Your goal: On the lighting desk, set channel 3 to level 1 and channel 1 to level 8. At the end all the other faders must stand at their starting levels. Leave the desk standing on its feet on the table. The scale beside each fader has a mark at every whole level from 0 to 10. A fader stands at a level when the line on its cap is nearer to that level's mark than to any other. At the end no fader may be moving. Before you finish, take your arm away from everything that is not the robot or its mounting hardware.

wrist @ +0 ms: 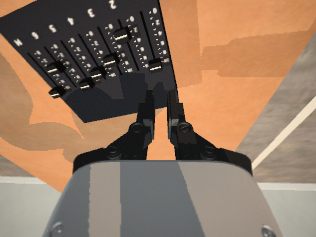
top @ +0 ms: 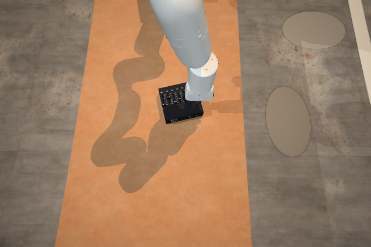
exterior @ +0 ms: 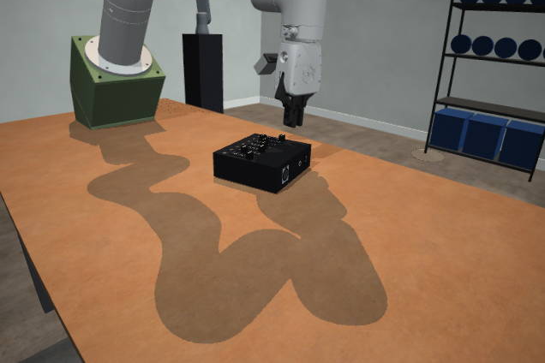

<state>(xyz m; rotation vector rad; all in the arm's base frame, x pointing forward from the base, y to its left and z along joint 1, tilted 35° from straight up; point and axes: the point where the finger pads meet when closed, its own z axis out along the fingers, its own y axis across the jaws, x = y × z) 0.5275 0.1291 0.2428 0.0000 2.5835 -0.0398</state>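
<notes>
My gripper is now 50 mm above the channel 1 cap, 20 mm past it and 10 mm to the left of it. Round my hand: channel 2 cap (50 mm below, 50 mm behind, 40 mm to the right); channel 3 cap (50 mm to the right, 50 mm below, 30 mm behind).
</notes>
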